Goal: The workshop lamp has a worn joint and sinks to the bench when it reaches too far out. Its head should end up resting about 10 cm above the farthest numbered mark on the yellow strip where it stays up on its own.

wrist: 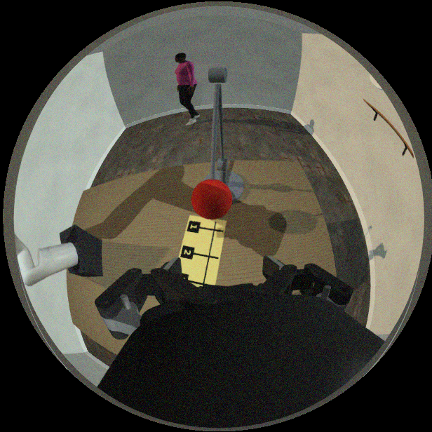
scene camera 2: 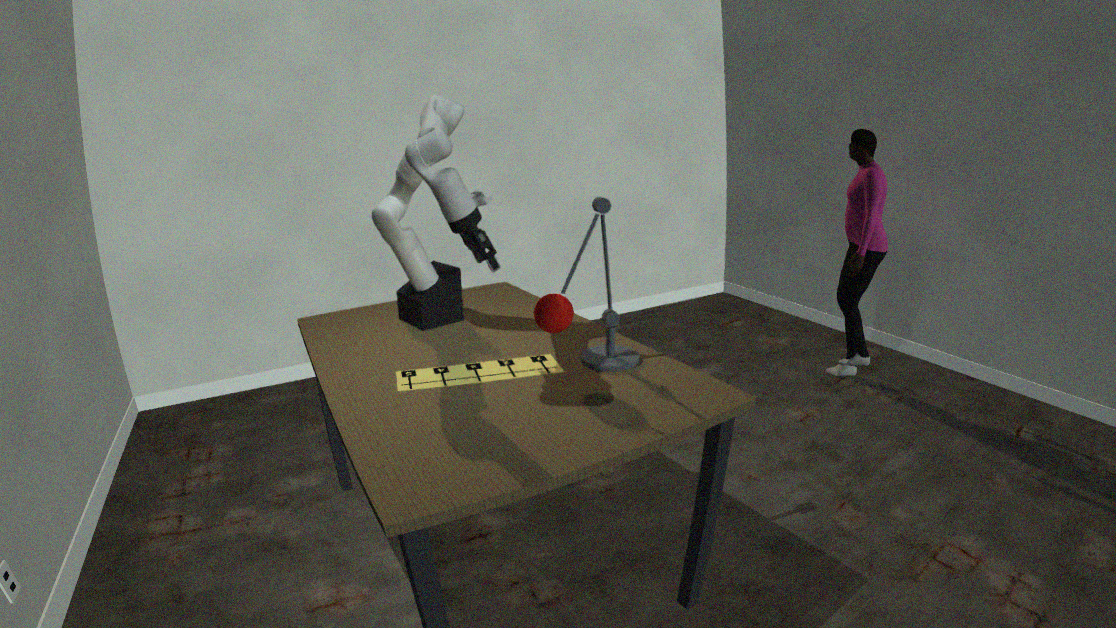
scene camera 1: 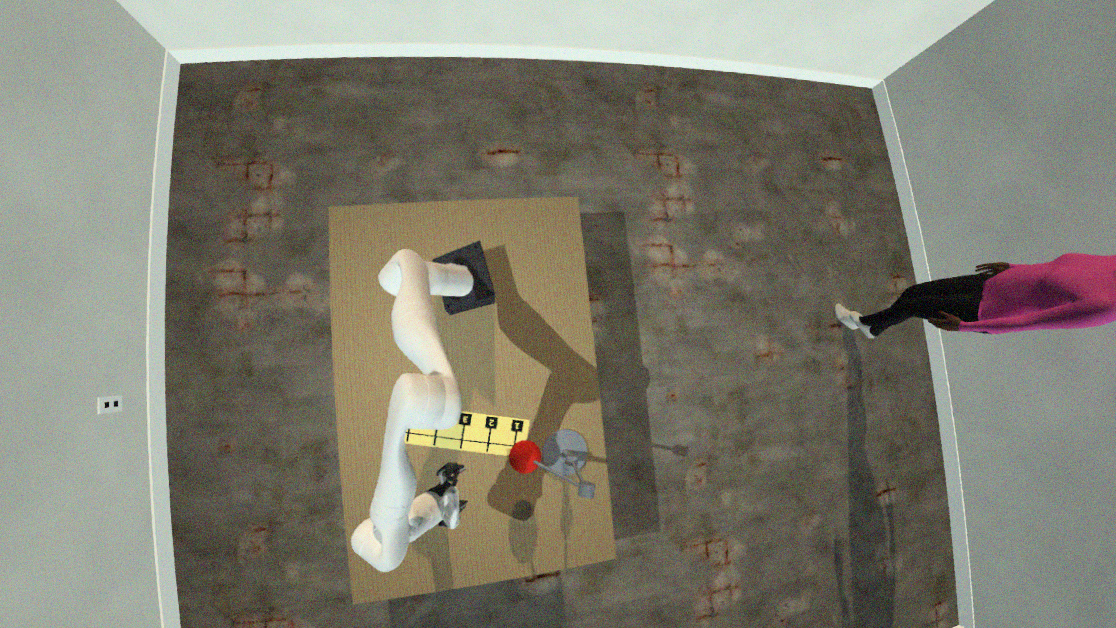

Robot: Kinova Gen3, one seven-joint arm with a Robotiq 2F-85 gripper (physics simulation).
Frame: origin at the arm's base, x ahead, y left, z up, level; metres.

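Seen in the pictures: gripper, between the fingertips: (scene camera 2: 489,265) (scene camera 1: 463,484); arm's base, origin of its link: (scene camera 2: 426,282) (scene camera 1: 460,282).
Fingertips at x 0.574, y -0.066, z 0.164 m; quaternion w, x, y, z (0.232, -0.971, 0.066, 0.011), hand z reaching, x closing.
Note:
Pixels of each thing's top centre, then the offset from my fingertips to it. "spot": a spot on its surface instead. Level surfaces: height alone.
- lamp's red ball head, a spot on its surface: (scene camera 2: 553,313) spot: dx +0.038, dy +0.152, dz -0.136 m
- yellow strip, centre of its top: (scene camera 2: 477,372) (scene camera 1: 464,431) dx -0.090, dy -0.004, dz -0.296 m
- grey lamp base, a spot on its surface: (scene camera 2: 611,360) spot: dx +0.081, dy +0.305, dz -0.284 m
- elbow joint, a spot on its surface: (scene camera 2: 600,205) (scene camera 1: 582,495) spot: dx +0.053, dy +0.288, dz +0.122 m
- wooden table, height of its surface: dz -0.298 m
The lamp's red ball head (scene camera 1: 525,456) (scene camera 2: 553,313) (wrist: 212,199) hangs in the air near mark 1 of the yellow strip (scene camera 1: 476,431) (scene camera 2: 425,374) (wrist: 201,242). The grey lamp base (scene camera 1: 558,446) (scene camera 2: 611,360) (wrist: 234,186) stands just past that end. Two thin arms meet at an elbow joint (scene camera 1: 586,489) (scene camera 2: 600,205) (wrist: 217,75) high above the base. Marks 1 to 5 show in scene camera 2; the arm hides the far marks in scene camera 1. My gripper (scene camera 1: 463,487) (scene camera 2: 494,266) (wrist: 222,266) is open and empty, tilted toward the lamp, apart from the head and higher than it.
The strip lies flat on the wooden table (scene camera 1: 538,226) (scene camera 2: 468,460) (wrist: 135,210). My arm rises from a black base block (scene camera 1: 483,273) (scene camera 2: 441,304) (wrist: 90,252) at the table's other end. A person in pink (scene camera 1: 1037,296) (scene camera 2: 866,206) (wrist: 185,74) stands away from the table.

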